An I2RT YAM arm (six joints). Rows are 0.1 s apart.
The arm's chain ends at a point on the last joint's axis. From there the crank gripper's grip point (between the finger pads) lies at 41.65 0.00 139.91 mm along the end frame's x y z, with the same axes.
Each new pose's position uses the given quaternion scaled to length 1; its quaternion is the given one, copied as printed.
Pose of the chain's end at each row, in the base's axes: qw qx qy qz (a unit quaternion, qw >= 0); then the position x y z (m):
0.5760, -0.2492, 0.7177, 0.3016, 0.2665, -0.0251, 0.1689
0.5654, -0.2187, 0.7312, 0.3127, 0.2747, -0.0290, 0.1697
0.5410, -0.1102, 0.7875, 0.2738, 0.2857, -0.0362, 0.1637
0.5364, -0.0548, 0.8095, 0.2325, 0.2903, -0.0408, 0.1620
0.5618, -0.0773, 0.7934, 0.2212, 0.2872, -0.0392, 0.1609
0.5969, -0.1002, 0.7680, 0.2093, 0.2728, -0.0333, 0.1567
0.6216, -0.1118, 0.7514, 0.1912, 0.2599, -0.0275, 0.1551
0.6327, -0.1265, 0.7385, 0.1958, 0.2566, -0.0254, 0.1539
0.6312, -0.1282, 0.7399, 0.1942, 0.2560, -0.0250, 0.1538
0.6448, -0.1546, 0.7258, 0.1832, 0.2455, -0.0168, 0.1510
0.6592, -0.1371, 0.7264, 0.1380, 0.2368, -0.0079, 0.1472
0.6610, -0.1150, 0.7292, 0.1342, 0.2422, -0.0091, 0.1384
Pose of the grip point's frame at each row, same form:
0.5760, -0.2492, 0.7177, 0.3016, 0.3523, 0.0752, 0.1066
0.5654, -0.2187, 0.7312, 0.3127, 0.3602, 0.0710, 0.1065
0.5410, -0.1102, 0.7875, 0.2738, 0.3802, 0.0459, 0.0887
0.5364, -0.0548, 0.8095, 0.2325, 0.3908, 0.0268, 0.0805
0.5618, -0.0773, 0.7934, 0.2212, 0.3923, 0.0273, 0.0844
0.5969, -0.1002, 0.7680, 0.2093, 0.3841, 0.0324, 0.0888
0.6216, -0.1118, 0.7514, 0.1912, 0.3762, 0.0350, 0.0928
0.6327, -0.1265, 0.7385, 0.1958, 0.3734, 0.0400, 0.0957
0.6312, -0.1282, 0.7399, 0.1942, 0.3726, 0.0402, 0.0949
0.6448, -0.1546, 0.7258, 0.1832, 0.3635, 0.0488, 0.0955
0.6592, -0.1371, 0.7264, 0.1380, 0.3616, 0.0447, 0.0927
0.6610, -0.1150, 0.7292, 0.1342, 0.3686, 0.0400, 0.0844

